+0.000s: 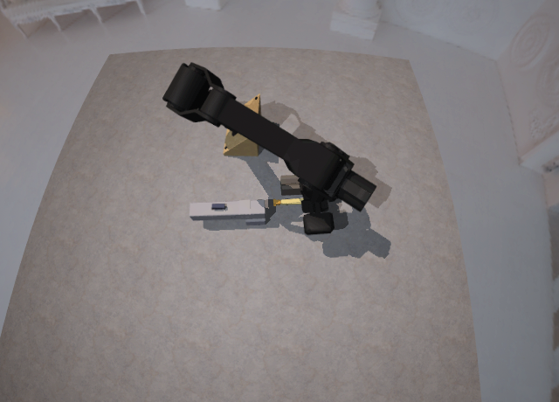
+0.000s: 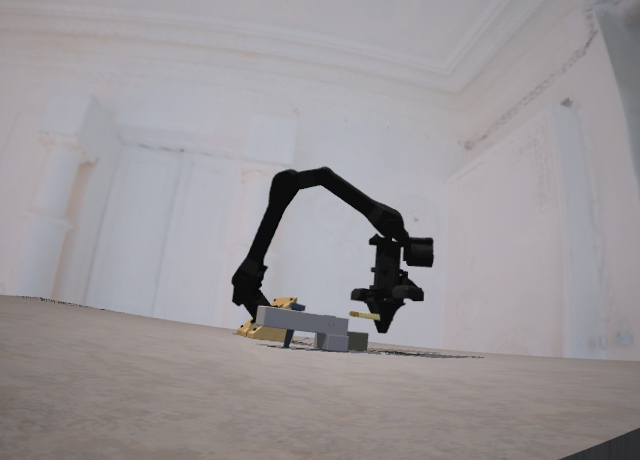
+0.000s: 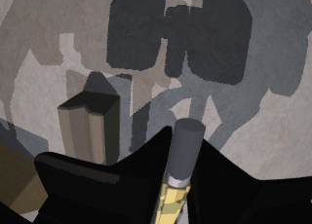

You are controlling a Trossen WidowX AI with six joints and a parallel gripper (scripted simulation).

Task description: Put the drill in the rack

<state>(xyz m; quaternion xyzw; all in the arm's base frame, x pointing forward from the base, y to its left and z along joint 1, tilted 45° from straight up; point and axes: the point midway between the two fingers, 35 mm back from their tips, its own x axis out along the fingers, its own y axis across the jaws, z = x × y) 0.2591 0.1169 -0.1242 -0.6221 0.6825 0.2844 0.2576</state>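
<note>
The drill lies 40 mm to the right of my gripper tip and 30 mm above it. Also, from my gripper tip: rack 70 mm behind, 30 mm to the right, 20 mm below; then blue key 220 mm to the right, 10 mm above; then grey block 200 mm to the right.
</note>
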